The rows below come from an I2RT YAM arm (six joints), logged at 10 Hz.
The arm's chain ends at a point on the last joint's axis. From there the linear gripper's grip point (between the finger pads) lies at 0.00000 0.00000 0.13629 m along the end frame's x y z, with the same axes.
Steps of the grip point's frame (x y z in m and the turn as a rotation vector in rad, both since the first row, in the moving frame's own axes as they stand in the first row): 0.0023 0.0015 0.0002 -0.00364 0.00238 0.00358; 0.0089 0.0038 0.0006 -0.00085 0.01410 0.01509; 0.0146 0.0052 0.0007 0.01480 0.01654 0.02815; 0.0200 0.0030 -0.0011 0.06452 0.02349 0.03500; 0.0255 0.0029 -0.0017 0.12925 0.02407 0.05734; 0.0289 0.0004 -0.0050 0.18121 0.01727 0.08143; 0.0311 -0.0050 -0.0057 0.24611 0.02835 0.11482
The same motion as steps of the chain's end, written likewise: 0.0020 0.0010 0.0002 -0.00364 0.00238 0.00358; 0.0070 0.0037 0.0006 -0.00085 0.01410 0.01509; 0.0123 0.0072 0.0007 0.01480 0.01654 0.02815; 0.0166 0.0117 -0.0008 0.06452 0.02349 0.03500; 0.0217 0.0204 -0.0005 0.12925 0.02407 0.05734; 0.0256 0.0248 -0.0027 0.18121 0.01727 0.08143; 0.0254 0.0279 -0.0015 0.24611 0.02835 0.11482
